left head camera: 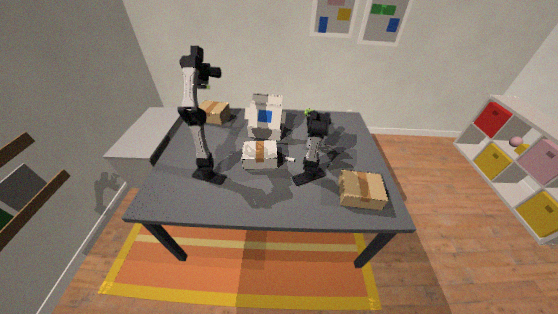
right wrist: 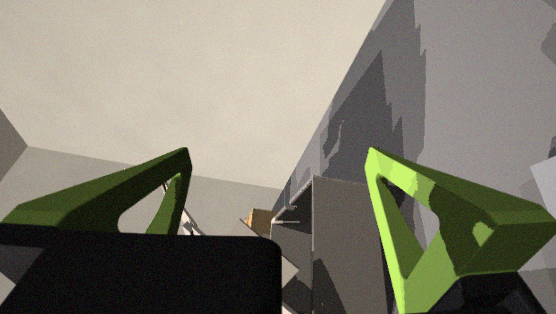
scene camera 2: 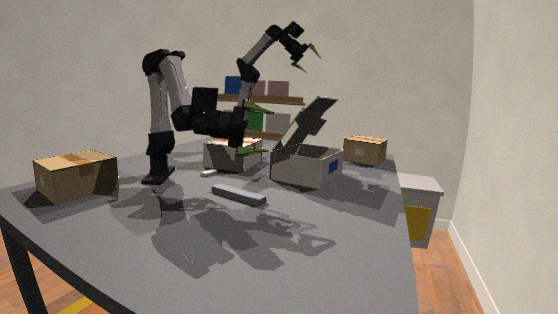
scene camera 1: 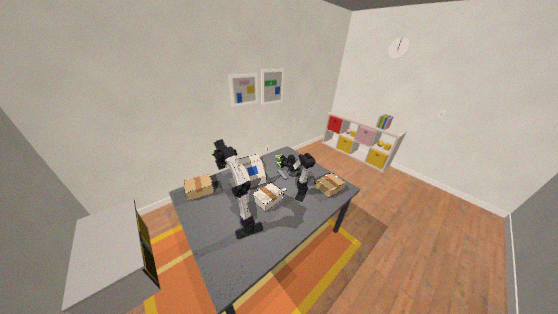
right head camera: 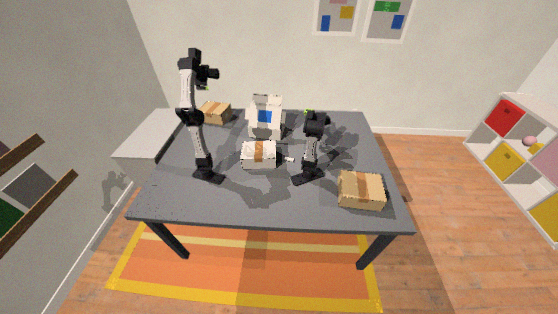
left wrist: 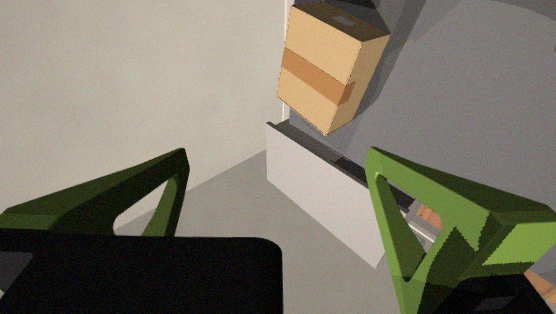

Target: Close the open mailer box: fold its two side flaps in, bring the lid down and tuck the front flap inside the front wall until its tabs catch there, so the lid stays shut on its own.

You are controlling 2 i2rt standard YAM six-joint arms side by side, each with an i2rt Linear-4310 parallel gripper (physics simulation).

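Frame: origin at the left arm's base, x right, y back, z down, level; metres.
Seen in the pictures: left gripper, fingertip midpoint: [left head camera: 207, 80] [scene camera 2: 313, 65] [scene camera 1: 216, 161] [right head camera: 207, 81] [left wrist: 277, 157]; right gripper, fingertip midpoint: [left head camera: 307, 115] [right wrist: 278, 157] [scene camera 2: 271, 131] [scene camera 1: 276, 159]; left arm's base at its link origin: [left head camera: 208, 176] [scene camera 1: 249, 230] [right head camera: 208, 176]; right arm's base at its link origin: [left head camera: 308, 176] [scene camera 2: 159, 175] [scene camera 1: 301, 193] [right head camera: 307, 176].
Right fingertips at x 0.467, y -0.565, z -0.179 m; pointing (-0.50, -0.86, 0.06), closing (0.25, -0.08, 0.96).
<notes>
Offsets run from my right fingertips to a thing's top centre. "*": to the spot under its first point.
The white mailer box @[dx -0.284, dy +0.037, dz +0.087 m] [left head camera: 265, 132] [right head camera: 265, 132] [scene camera 2: 295, 169] [right wrist: 345, 235] stands open near the back of the table, a blue label on its wall. Its lid @[* dx -0.270, dy +0.054, dz -0.015 m] [scene camera 2: 306, 120] leans up and back, with the front flap @[* dx -0.309, dy +0.001, dz -0.079 m] [scene camera 2: 326, 103] at its top edge. The side flaps are hard to make out. My right gripper [scene camera 2: 270, 131] [right wrist: 278, 157] is open and empty, beside the box at about the height of its rim, on the right in the left head view. My left gripper [scene camera 2: 313, 65] [left wrist: 277, 157] is open and empty, high above the table and away from the box.
A taped white box @[dx -0.223, dy +0.336, dz +0.088 m] [left head camera: 260, 155] [scene camera 2: 232, 156] stands in front of the mailer. Brown boxes stand at the back left [left head camera: 215, 112] and front right [left head camera: 362, 190]. A grey bar @[dx +0.050, dy +0.065, dz +0.161 m] [scene camera 2: 239, 194] and a small white block @[dx -0.043, dy +0.281, dz +0.167 m] [scene camera 2: 209, 173] lie near the right arm.
</notes>
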